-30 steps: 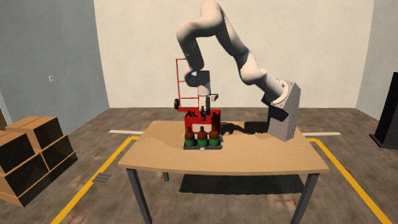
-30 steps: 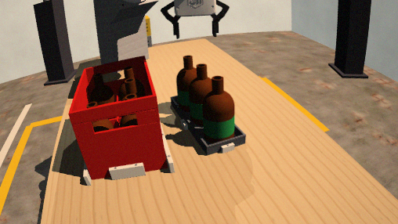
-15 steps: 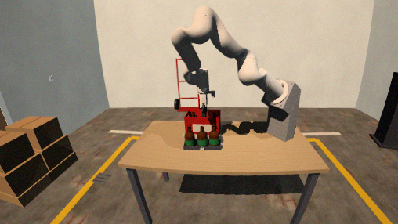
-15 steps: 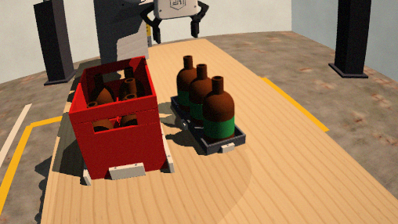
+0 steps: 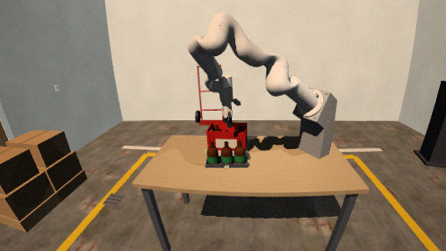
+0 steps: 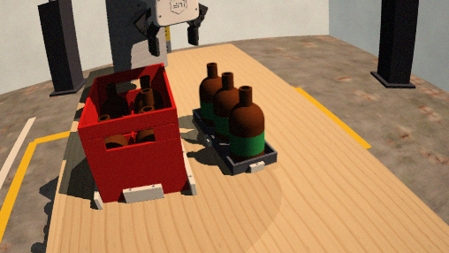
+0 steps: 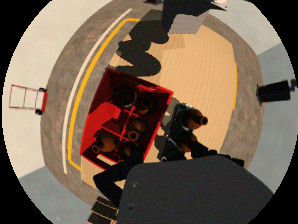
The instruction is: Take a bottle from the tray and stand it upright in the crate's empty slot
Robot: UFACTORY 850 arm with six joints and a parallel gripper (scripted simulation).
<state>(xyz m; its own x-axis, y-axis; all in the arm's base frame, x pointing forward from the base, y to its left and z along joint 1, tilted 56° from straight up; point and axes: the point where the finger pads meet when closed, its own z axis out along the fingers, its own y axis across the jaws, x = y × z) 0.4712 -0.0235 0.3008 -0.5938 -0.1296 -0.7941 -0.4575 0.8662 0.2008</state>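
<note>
The tray lies 23 cm below my hand, 10 cm to the left of it and 3 cm behind it. Round my hand: red crate (16 cm below, 10 cm to the right, 5 cm ahead).
</note>
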